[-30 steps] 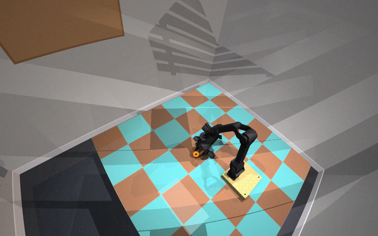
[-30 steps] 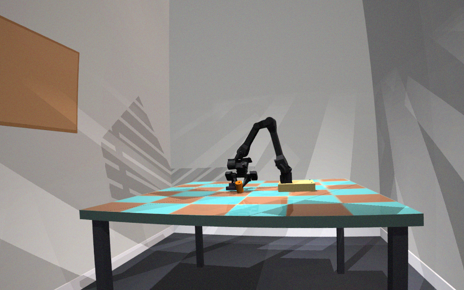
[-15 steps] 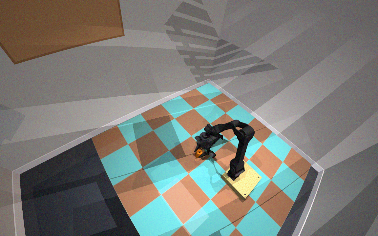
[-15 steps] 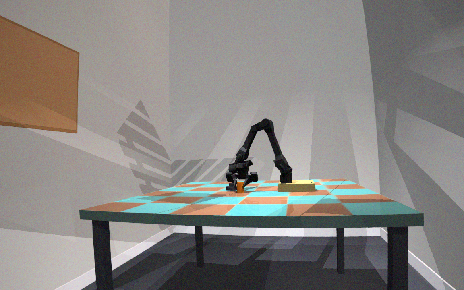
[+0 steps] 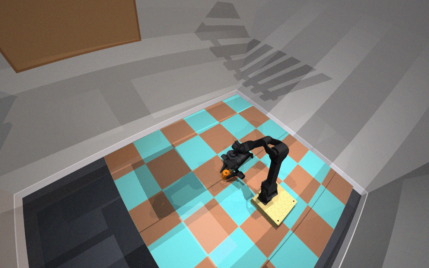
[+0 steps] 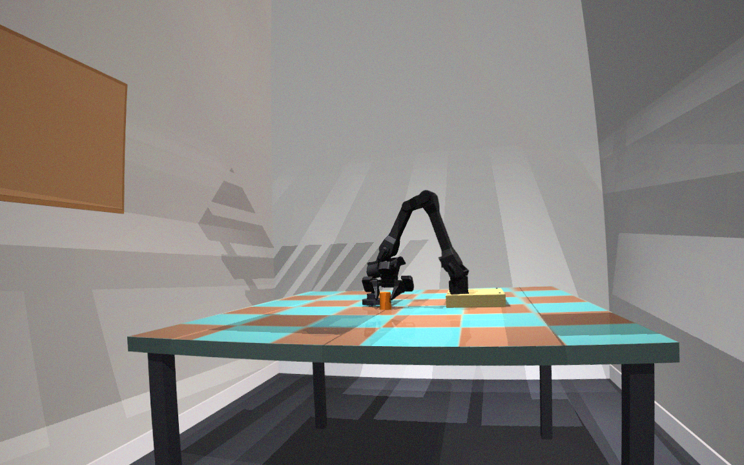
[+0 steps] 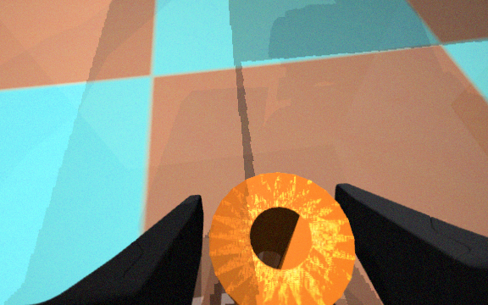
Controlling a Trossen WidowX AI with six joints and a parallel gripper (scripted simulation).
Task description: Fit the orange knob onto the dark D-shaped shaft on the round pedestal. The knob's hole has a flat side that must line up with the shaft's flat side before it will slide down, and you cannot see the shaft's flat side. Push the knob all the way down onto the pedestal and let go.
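Right now the orange knob is 20 mm to the right of my gripper tip and 10 mm below it. Round my gripper tip: dark round pedestal 70 mm ahead, 170 mm to the right, 10 mm below.
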